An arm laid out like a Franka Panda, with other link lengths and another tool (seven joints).
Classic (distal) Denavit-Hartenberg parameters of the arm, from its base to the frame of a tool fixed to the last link. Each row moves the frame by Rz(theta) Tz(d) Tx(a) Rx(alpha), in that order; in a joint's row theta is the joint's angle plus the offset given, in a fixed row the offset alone. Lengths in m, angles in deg.
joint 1: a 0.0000, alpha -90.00, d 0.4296, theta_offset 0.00
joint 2: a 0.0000, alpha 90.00, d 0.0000, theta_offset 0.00
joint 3: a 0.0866, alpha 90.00, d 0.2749, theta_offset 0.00
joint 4: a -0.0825, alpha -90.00, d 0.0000, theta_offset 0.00
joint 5: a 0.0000, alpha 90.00, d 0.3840, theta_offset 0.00
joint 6: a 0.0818, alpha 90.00, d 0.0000, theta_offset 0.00
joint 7: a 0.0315, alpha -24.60, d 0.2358, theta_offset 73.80
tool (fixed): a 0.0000, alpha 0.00, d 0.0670, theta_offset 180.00
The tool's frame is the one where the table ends.
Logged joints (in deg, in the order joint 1, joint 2, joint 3, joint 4, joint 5, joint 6, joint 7), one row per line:
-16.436, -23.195, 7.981, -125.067, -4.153, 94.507, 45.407
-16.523, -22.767, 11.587, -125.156, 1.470, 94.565, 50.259
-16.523, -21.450, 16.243, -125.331, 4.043, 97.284, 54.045
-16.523, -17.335, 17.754, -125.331, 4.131, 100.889, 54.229
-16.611, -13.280, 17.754, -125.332, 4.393, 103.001, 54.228
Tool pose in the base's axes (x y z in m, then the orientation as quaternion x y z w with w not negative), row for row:
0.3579, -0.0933, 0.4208, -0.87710, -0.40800, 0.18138, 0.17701
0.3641, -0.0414, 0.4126, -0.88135, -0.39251, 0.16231, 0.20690
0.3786, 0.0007, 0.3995, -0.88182, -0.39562, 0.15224, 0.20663
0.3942, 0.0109, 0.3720, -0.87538, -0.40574, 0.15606, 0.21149
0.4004, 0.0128, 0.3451, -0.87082, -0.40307, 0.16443, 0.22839
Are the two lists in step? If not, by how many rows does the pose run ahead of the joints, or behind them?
They are in step.
